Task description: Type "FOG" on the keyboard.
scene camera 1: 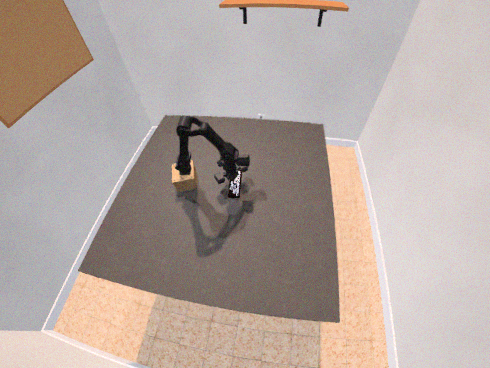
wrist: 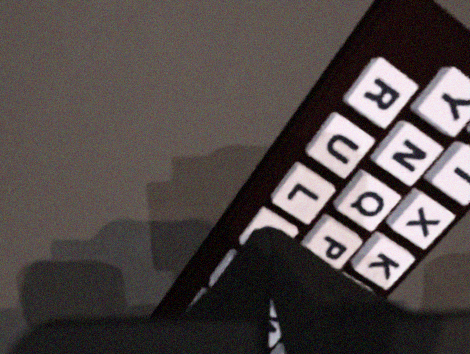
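Pixels of known places: gripper, fingertip midpoint: (scene camera 1: 232, 180) (wrist: 266, 241); arm's base, origin of the base link: (scene camera 1: 185, 169).
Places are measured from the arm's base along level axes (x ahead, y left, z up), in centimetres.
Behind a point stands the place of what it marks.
Observation:
The black keyboard (scene camera 1: 232, 195) {x 27.1, y -11.6, z -9.2 cm} (wrist: 405, 30) {x 26.4, y 5.7, z -9.2 cm} with white keys lies on the dark mat and runs diagonally in the wrist view. My gripper (scene camera 1: 234, 176) {x 26.5, y -1.7, z -8.9 cm} (wrist: 266, 241) {x 26.5, y -1.7, z -8.9 cm} is shut and empty. Its tip covers most of a white key (wrist: 265, 222) {x 26.1, y -1.1, z -8.9 cm} beside the L key (wrist: 303, 194) {x 26.5, y 0.4, z -8.7 cm}, and that key's letter is hidden. I cannot tell whether the tip touches it. The U key (wrist: 341, 147) {x 26.6, y 2.1, z -8.7 cm}, R key (wrist: 381, 92) {x 26.6, y 4.0, z -8.7 cm}, Q key (wrist: 367, 201) {x 28.3, y 1.2, z -8.7 cm}, P key (wrist: 332, 245) {x 28.3, y -0.6, z -8.7 cm} and K key (wrist: 384, 262) {x 30.1, y -0.2, z -8.7 cm} also show. The F, O and G letters cannot be made out.
The arm stands on a wooden block (scene camera 1: 184, 184) {x -0.3, y -7.0, z -4.6 cm} left of the keyboard, on the dark mat (scene camera 1: 280, 250) {x 51.7, y -42.8, z -10.3 cm}. A wooden shelf (scene camera 1: 282, 5) is on the back wall. A brown board (scene camera 1: 40, 60) shows at the upper left. Shadows of the arm fall across the mat.

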